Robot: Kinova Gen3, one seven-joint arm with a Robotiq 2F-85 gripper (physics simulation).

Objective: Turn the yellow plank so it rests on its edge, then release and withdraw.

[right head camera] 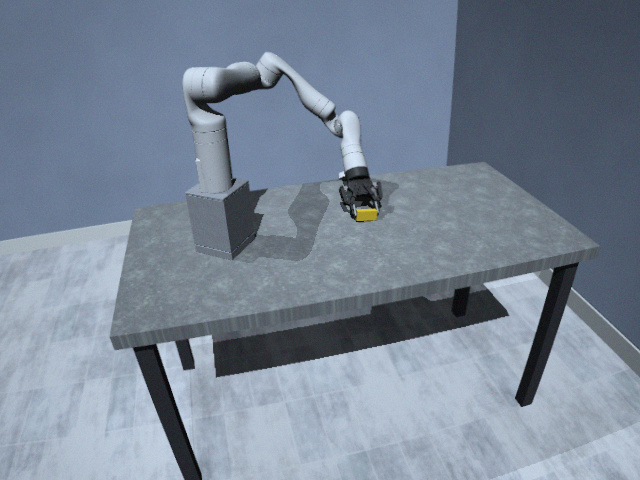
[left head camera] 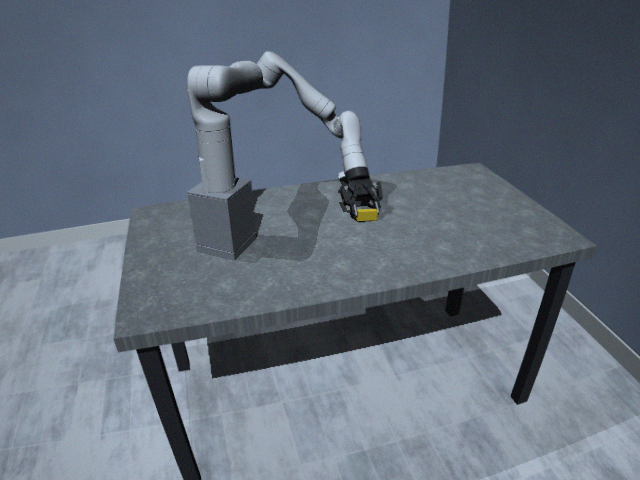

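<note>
The yellow plank shows as a small yellow block between the fingertips, near the back of the table and right of its middle. Its broad yellow face is turned to the cameras. My gripper points down and forward and is shut on the plank, with one finger at its left end and one at its right end. The plank is low, at or very near the table top; its lower edge is too small to tell whether it touches. The fingers and the gripper body hide what lies behind the plank.
The grey table has its back edge behind the gripper. The arm's grey box base stands at the table's left, and the arm arches from it over the table. Walls stand behind and to the right.
</note>
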